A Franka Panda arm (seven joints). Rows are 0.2 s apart.
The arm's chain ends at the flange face. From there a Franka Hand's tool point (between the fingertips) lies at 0.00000 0.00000 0.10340 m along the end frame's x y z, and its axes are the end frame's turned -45 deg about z.
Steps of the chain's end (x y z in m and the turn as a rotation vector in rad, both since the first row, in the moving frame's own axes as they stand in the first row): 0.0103 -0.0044 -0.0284 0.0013 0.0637 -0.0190; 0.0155 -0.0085 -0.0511 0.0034 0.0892 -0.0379; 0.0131 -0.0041 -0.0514 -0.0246 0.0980 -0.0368; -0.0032 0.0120 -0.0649 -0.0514 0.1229 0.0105; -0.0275 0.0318 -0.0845 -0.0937 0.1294 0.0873
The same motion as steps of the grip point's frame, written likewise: 0.0152 0.0087 -0.0286 -0.0441 0.0460 -0.0190; 0.0238 0.0111 -0.0515 -0.0607 0.0655 -0.0379; 0.0177 0.0152 -0.0519 -0.0867 0.0519 -0.0368; -0.0056 0.0190 -0.0658 -0.1232 0.0506 0.0105; -0.0400 0.0194 -0.0858 -0.1578 0.0252 0.0873
